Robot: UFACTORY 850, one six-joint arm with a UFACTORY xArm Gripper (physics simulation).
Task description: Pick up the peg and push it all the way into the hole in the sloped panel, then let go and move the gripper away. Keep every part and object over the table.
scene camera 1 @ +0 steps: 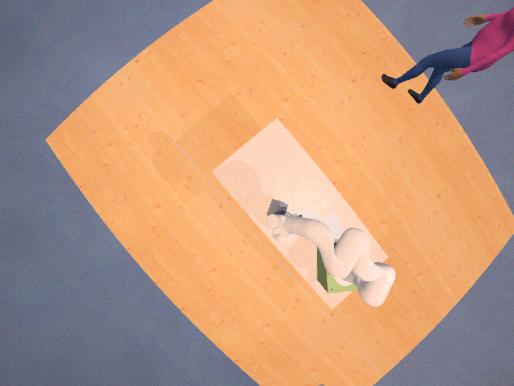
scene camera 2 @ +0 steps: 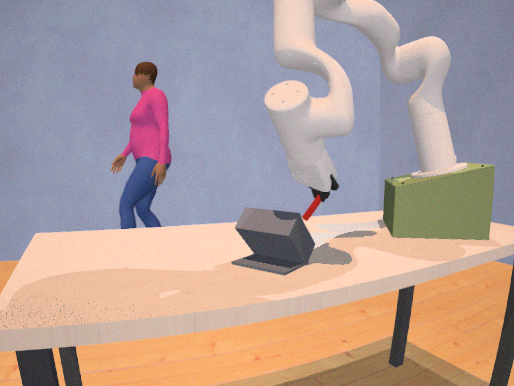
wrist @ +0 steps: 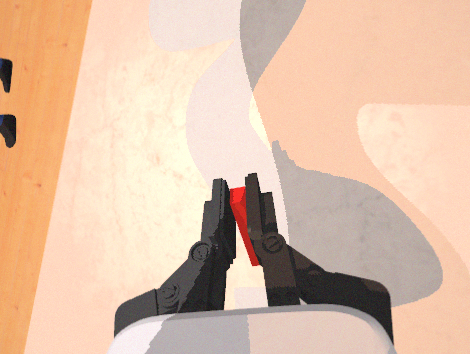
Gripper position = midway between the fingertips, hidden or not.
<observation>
I see my gripper (scene camera 2: 322, 195) and a red peg (wrist: 237, 195).
My gripper is seen too in the wrist view (wrist: 239, 190).
</observation>
